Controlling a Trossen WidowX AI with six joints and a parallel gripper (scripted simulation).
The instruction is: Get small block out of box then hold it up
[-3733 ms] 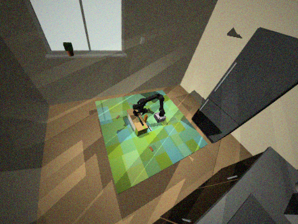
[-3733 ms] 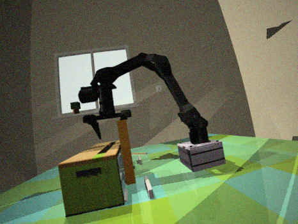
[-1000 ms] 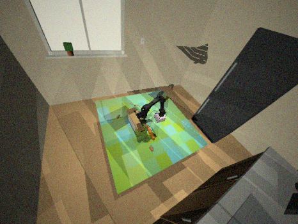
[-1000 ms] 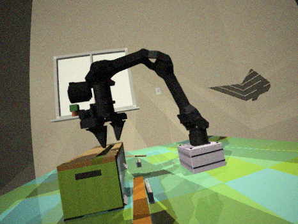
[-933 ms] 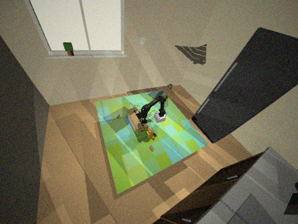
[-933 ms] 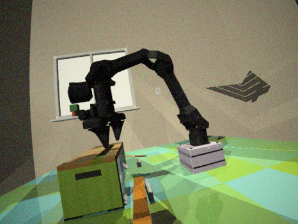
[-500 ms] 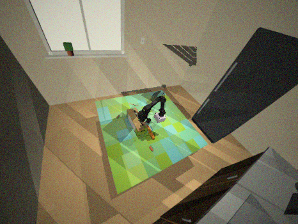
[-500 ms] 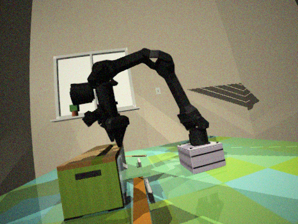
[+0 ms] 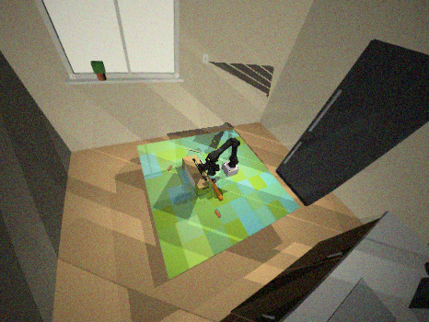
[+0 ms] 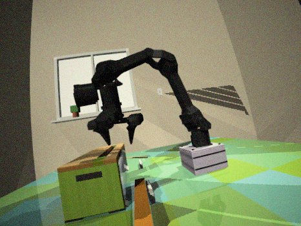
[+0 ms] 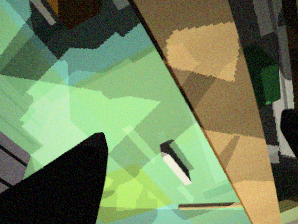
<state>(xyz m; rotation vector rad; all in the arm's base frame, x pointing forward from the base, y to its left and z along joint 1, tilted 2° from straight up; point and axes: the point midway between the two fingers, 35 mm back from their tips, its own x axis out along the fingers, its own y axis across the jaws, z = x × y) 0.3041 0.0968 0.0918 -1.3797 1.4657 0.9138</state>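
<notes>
The green block is 5 cm ahead of my gripper tip, 3 cm to the right of it and 6 cm below it. The rest, counted from my gripper tip: orange bar (8 cm behind, 13 cm to the left, 13 cm below); then box (5 cm ahead, 5 cm to the right, 8 cm below); then thin stick (5 cm ahead, 41 cm to the right, 14 cm below).
</notes>
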